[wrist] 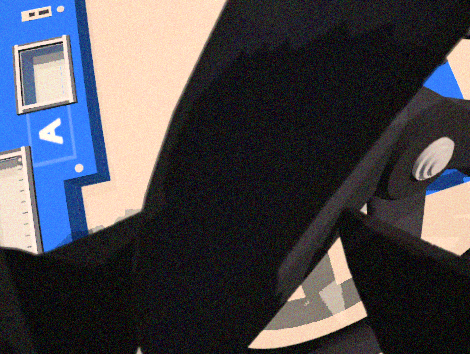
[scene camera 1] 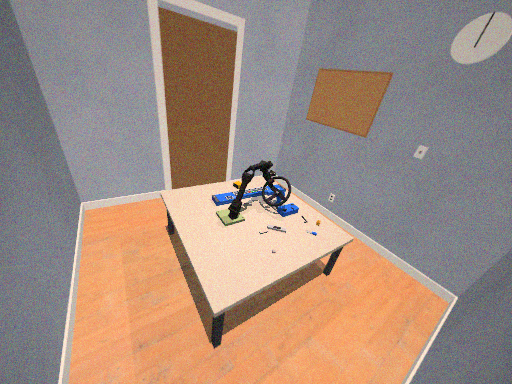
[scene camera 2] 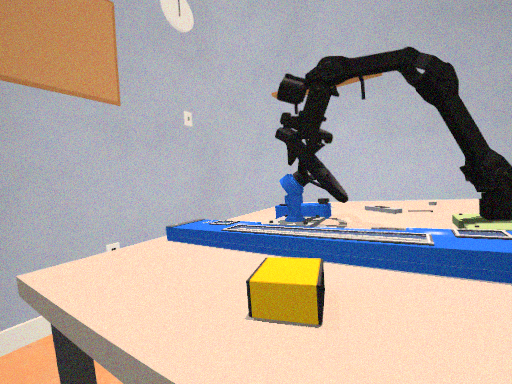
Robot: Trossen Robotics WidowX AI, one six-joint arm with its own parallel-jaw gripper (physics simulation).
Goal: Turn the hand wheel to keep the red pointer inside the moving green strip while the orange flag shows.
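Places are measured from the arm's base along level axes (x left, y back, z up), in metres.
Pixels of known places: gripper, fingertip midpoint: (scene camera 1: 271,185) (scene camera 2: 296,164); arm's base, origin of the base link: (scene camera 1: 233,216) (scene camera 2: 500,217).
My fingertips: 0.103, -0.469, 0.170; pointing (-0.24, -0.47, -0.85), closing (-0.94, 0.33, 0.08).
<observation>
Ahead of a thing's pixels: the offset from my fingertips to its top centre, as dx, dy, dz.
The black hand wheel (scene camera 1: 289,190) (scene camera 2: 330,186) (wrist: 260,115) stands tilted on its blue stand (scene camera 2: 294,204). My gripper (scene camera 1: 270,180) (scene camera 2: 302,150) (wrist: 259,216) is shut on the wheel's rim, with one finger on each side of it in the wrist view. The long blue panel (scene camera 1: 220,199) (scene camera 2: 350,247) (wrist: 50,187) lies beside the wheel. In the wrist view, its small window by the letter A looks pale, and part of the scaled slot shows. The rim and a finger hide the rest. I cannot make out the red pointer, green strip or orange flag.
A yellow block @(+0.392, +0.131, -0.152) (scene camera 1: 237,184) (scene camera 2: 285,295) lies behind the panel. A blue box (scene camera 1: 288,210) (scene camera 2: 317,210) stands by the wheel. The arm's base is on a green plate (scene camera 1: 224,218) (scene camera 2: 465,220). A grey tool @(-0.376, +0.198, -0.174) (scene camera 1: 276,229) (scene camera 2: 383,209) and an orange piece @(-0.478, -0.230, -0.162) (scene camera 1: 318,223) lie on the table.
</observation>
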